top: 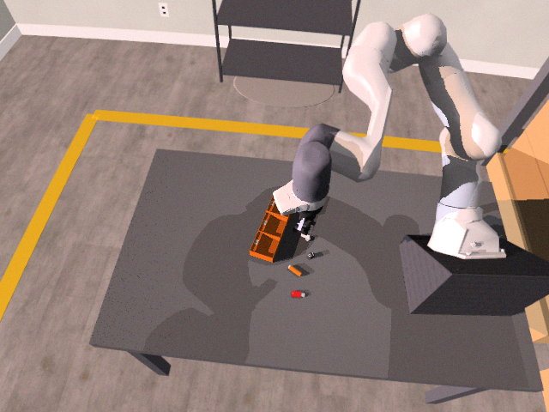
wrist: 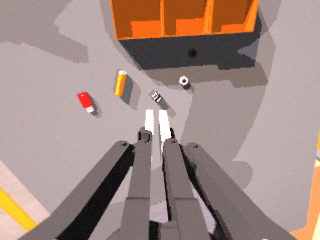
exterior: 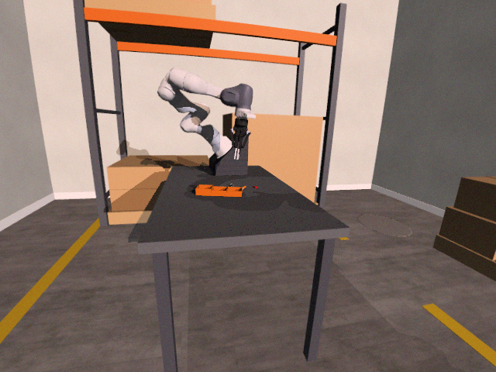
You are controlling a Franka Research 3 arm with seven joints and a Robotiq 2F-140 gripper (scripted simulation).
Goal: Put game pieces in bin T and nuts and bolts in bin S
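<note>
Right now my hand is 190 mm above the orange bin tray, 120 mm to the left of it and 100 mm short of it. Round my hand: grey nut: 210 mm below, 90 mm to the right, 30 mm behind; then orange cylinder: 210 mm below, 40 mm to the left, 20 mm ahead; then black die: 210 mm below, 40 mm behind, 20 mm to the right.
</note>
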